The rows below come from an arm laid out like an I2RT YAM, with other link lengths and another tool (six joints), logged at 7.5 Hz.
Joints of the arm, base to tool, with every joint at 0 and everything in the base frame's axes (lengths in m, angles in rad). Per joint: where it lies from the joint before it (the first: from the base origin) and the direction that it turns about. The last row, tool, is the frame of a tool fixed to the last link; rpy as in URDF.
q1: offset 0 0 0.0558 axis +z
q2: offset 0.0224 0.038 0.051 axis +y
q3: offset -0.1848 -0.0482 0 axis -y
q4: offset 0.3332 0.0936 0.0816 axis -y
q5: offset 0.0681 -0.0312 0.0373 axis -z
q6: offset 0.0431 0 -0.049 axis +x
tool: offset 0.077 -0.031 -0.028 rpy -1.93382 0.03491 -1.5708
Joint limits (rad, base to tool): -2.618..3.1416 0..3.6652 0..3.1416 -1.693..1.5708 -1.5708..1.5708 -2.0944..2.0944
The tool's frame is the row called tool.
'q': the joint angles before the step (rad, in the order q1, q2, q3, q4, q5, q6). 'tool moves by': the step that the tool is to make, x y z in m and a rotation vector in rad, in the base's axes. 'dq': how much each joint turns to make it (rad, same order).
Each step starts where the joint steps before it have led.
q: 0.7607, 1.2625, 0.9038, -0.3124, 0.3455, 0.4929
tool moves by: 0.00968, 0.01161, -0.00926, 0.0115, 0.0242, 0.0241
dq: -0.0060, 0.0923, 0.0589, 0.0235, -0.0391, 0.0007
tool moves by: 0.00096, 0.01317, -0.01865, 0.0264, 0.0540, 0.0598
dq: -0.0012, 0.0726, 0.0246, 0.0255, -0.0828, 0.0045
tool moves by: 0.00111, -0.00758, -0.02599, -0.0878, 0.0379, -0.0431
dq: 0.0004, 0.0896, 0.0277, -0.0263, 0.0578, 0.0017
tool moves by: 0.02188, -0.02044, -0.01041, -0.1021, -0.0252, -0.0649
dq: -0.0437, 0.0772, 0.0413, 0.0027, 0.0818, -0.0513
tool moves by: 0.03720, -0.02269, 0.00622, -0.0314, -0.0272, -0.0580
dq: -0.0851, 0.0635, 0.0743, 0.0098, 0.0116, -0.0516
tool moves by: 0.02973, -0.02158, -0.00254, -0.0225, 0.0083, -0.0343
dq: -0.0761, 0.0726, 0.0705, -0.0020, -0.0188, -0.0428
